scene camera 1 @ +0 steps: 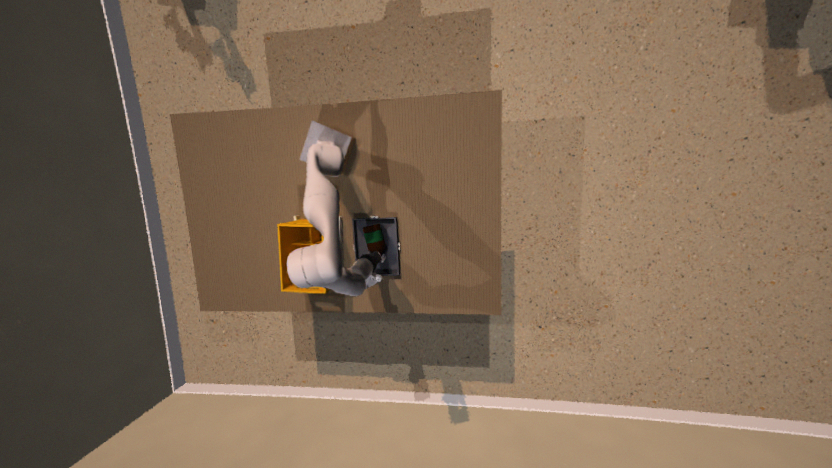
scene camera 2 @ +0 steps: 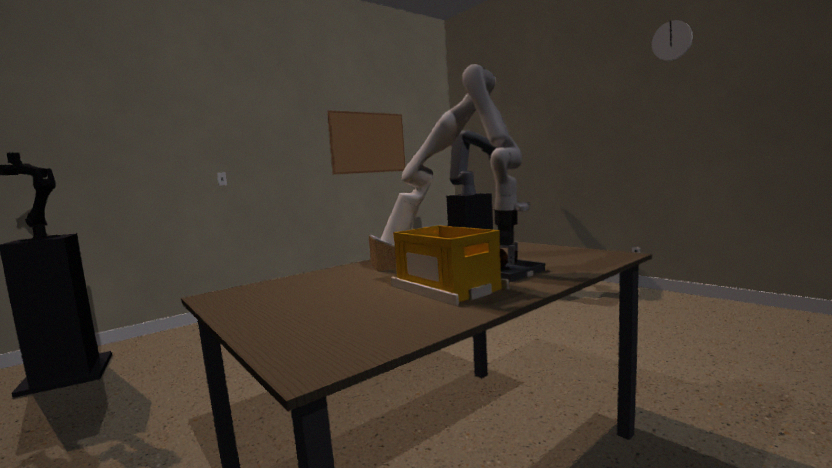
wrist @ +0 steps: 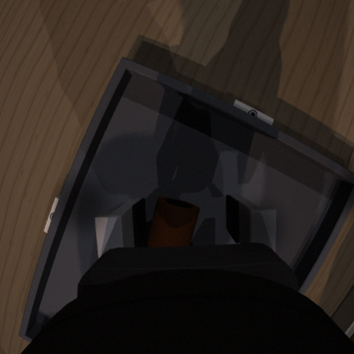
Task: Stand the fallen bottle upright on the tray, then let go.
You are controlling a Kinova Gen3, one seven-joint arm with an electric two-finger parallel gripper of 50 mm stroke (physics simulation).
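Frame: origin at the arm's base, x down, y back, z left, level; millimetres.
Seen in the pictures: gripper, fingertip midpoint: [scene camera 1: 378, 259] [scene camera 2: 512, 262]; arm's base at its link origin: [scene camera 2: 391, 243].
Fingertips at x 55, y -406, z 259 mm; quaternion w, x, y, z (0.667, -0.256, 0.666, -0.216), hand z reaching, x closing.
Observation:
Offsets run from my fingertips to a thing's top centre. Level surfaces: height alone.
The bottle {dx -45, dy +67, dz -21 mm} [scene camera 1: 374, 237] [scene camera 2: 503, 257] [wrist: 173, 225] is dark reddish-brown with a green band. It lies on its side in the shallow dark tray {dx +9, dy +48, dz -23 mm} [scene camera 1: 390, 231] [scene camera 2: 539, 268] [wrist: 135, 120]. In the wrist view its open neck end shows between my fingers, slightly slanted and nearer the left finger, with a gap on each side; the rest is hidden by the gripper body. My gripper [scene camera 1: 380, 257] [scene camera 2: 511, 254] [wrist: 185, 213] is open, pointing down low over the tray, and holds nothing.
A yellow crate {dx -141, dy -15, dz -277 mm} [scene camera 1: 281, 256] [scene camera 2: 477, 274] stands beside the tray, under part of the arm in the overhead view. The arm's base [scene camera 1: 314, 135] stands on the same wooden table {dx +34 mm} [scene camera 1: 453, 151] [scene camera 2: 325, 331]. The tray has raised walls around the bottle.

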